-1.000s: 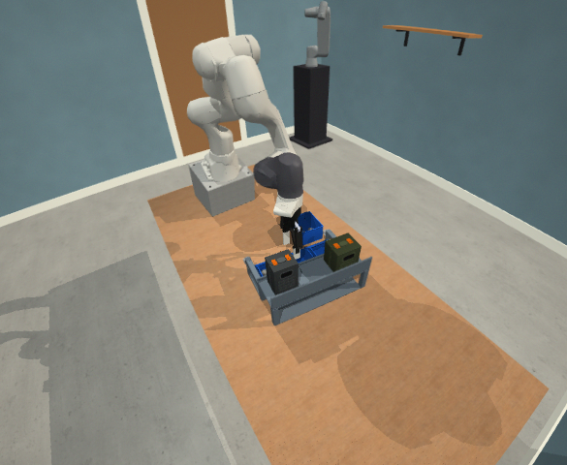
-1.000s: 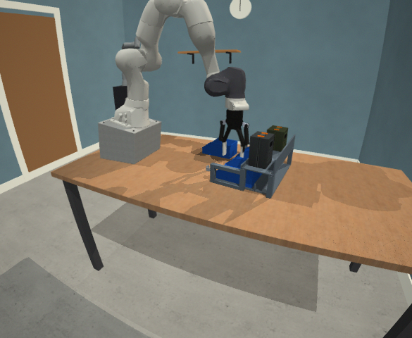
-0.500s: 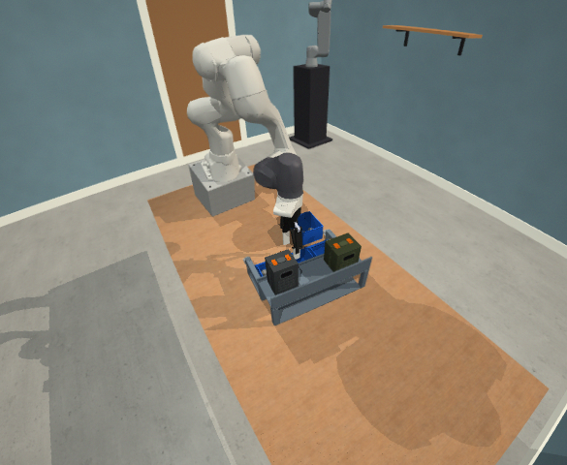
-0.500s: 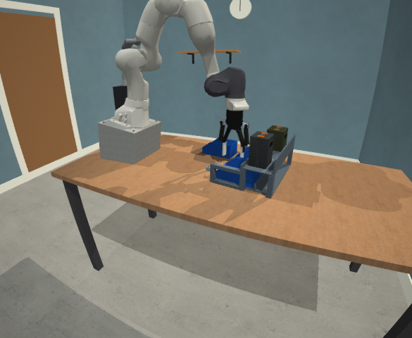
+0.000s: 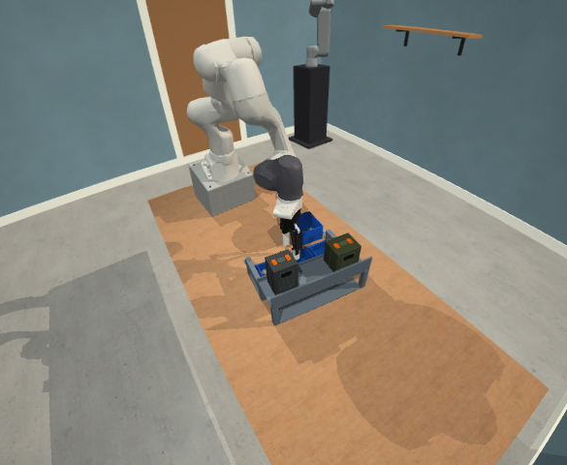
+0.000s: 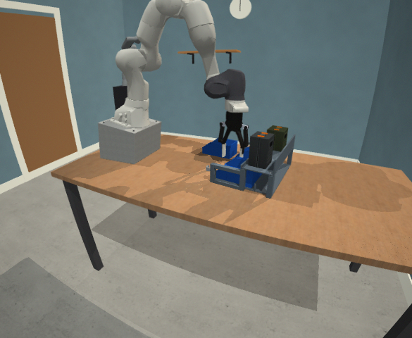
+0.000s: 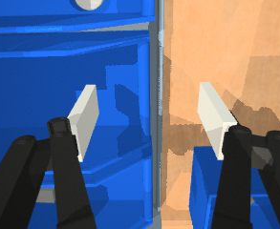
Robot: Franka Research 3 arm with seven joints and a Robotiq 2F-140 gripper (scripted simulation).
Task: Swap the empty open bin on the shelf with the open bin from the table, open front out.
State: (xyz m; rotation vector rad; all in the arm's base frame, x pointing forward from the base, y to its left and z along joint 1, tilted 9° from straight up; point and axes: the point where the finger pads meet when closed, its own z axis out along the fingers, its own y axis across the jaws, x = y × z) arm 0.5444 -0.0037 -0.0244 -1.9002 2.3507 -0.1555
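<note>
The shelf lip is 6 cm below my hand and 1 cm behind it. Also, from my hand: black box: 15 cm to the right, 15 cm ahead, 9 cm above; green box: 20 cm ahead, 8 cm above, 7 cm to the left.
</note>
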